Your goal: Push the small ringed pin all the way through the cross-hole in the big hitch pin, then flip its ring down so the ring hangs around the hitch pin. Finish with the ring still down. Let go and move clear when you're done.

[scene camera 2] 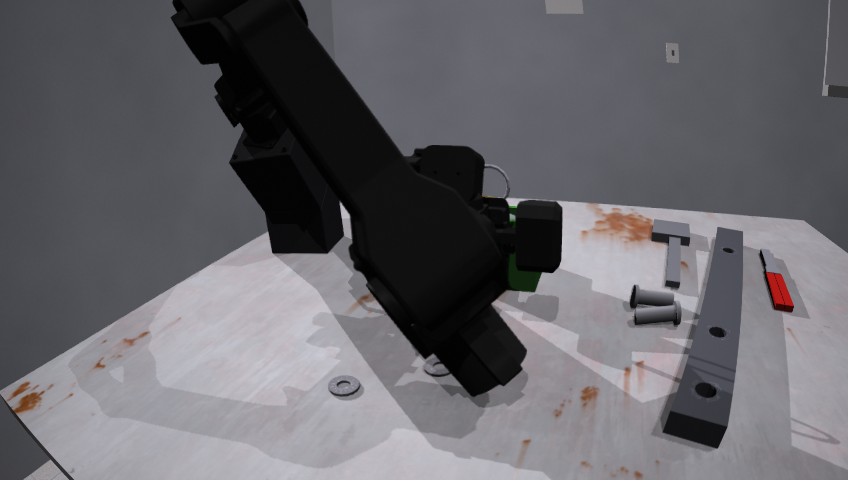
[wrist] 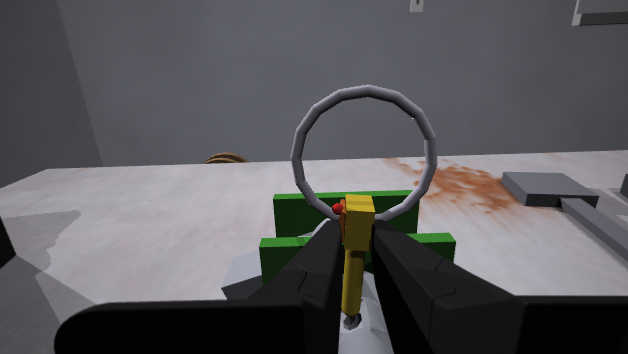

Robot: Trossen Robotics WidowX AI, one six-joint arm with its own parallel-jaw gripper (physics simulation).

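Frame: origin at the arm's base, x ahead, y left, z up, level; millimetres.
Where they show: gripper, between the fingertips: (scene camera 2: 488,207) (wrist: 354,232); arm's base, origin of its link: (scene camera 2: 268,131).
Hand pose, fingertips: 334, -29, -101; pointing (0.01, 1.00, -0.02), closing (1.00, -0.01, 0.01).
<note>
Each offset is from my fingertips to the top centre of the thing, as dx, dy, dz.
The small ringed pin has a yellow block head {+1, +1, +11} (wrist: 359,222) and a yellow shaft, pointing down towards the camera side. Its grey ring {+3, +2, +48} (wrist: 296,150) (scene camera 2: 507,178) stands up above the head. My gripper (wrist: 354,232) is shut on the pin's head. The big hitch pin {+5, -13, -38} (wrist: 365,335) is light grey and shows below the fingers in the wrist view. The shaft's tip is at the dark cross-hole, touching or just above it; I cannot tell how far in it is. In scene camera 2 the arm hides the hitch pin and the fingers.
Green upright plates {-9, +50, -24} (wrist: 280,243) (scene camera 2: 523,280) stand around the hitch pin. A hammer {+251, +193, -99} (scene camera 2: 673,261) (wrist: 550,187), two grey pins {+209, -22, -86} (scene camera 2: 656,314), a long holed bar {+307, +33, -90} (scene camera 2: 714,297) and a red-handled tool {+418, +125, -104} (scene camera 2: 779,291) lie to the right. A washer {-81, -202, -112} (scene camera 2: 334,389) lies near the front.
</note>
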